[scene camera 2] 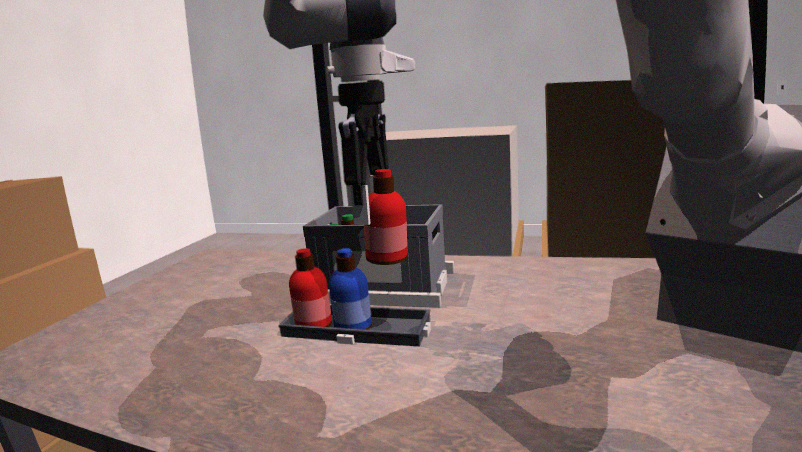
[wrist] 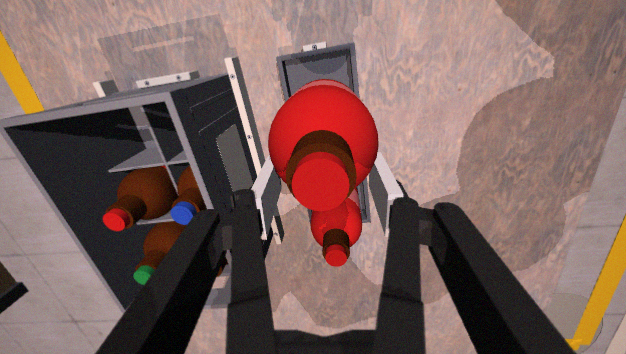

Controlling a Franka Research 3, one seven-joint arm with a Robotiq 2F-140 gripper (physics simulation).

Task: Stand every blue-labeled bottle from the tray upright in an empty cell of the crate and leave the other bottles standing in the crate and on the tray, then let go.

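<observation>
My gripper (scene camera 2: pixel 366 204) (wrist: pixel 324 170) is shut on a red bottle (scene camera 2: pixel 386 224) (wrist: pixel 322 120), held upright in the air above the right part of the tray (scene camera 2: pixel 387 338) (wrist: pixel 356 72). The blue-labeled bottle (scene camera 2: pixel 351 289) stands upright on the tray beside another red bottle (scene camera 2: pixel 309 291) (wrist: pixel 336 220); the blue one is hidden in the wrist view. The dark crate (scene camera 2: pixel 418 261) (wrist: pixel 181 145) stands behind the tray. Inside it are brown bottles with a red cap (wrist: pixel 116 220), a blue cap (wrist: pixel 184 213) and a green cap (scene camera 2: pixel 347 217) (wrist: pixel 144 274). Part of the crate is hidden by the gripper.
Pale strips (scene camera 2: pixel 407 298) (wrist: pixel 245 120) run along the crate's base. Thin dividers (wrist: pixel 145 157) split the crate inside. Small white blocks (scene camera 2: pixel 345 339) (wrist: pixel 314 47) sit against the tray. Brown boxes (scene camera 2: pixel 42 230) stand at the left, and grey and dark panels stand behind the table.
</observation>
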